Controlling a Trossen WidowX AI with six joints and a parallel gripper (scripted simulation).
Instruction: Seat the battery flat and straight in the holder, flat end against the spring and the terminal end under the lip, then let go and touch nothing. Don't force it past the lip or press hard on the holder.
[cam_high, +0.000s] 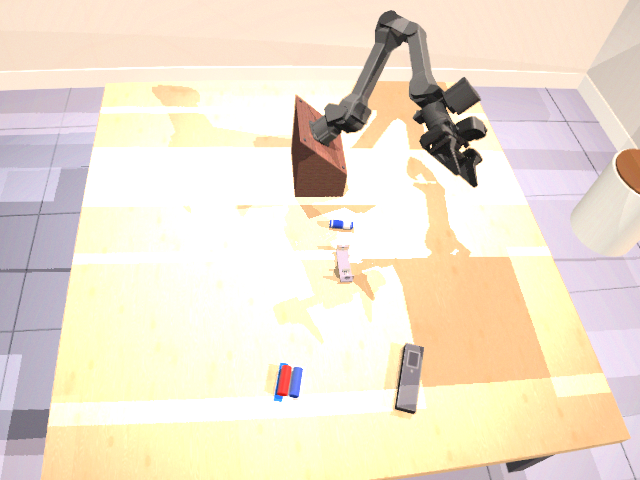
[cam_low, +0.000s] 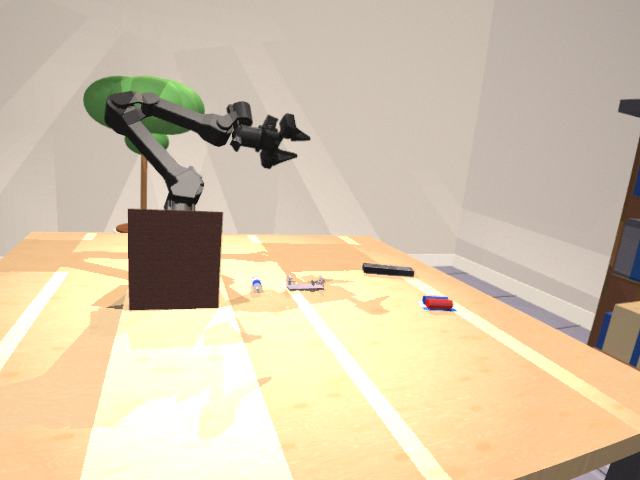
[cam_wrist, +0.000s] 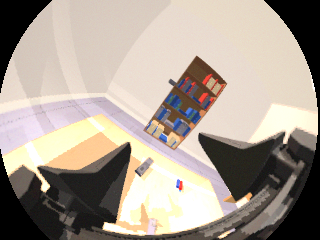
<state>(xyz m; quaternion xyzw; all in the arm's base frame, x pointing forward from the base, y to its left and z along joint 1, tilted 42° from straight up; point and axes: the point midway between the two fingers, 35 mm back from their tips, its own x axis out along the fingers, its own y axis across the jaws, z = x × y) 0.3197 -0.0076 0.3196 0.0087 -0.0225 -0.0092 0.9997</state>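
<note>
The battery is 180 mm behind my gripper tip, 180 mm to the right of it and 350 mm below it. The rest, counted from my gripper tip: white card (220 mm ahead, 410 mm to the right, 350 mm below); dark remote (270 mm ahead, 130 mm to the right, 350 mm below).
</note>
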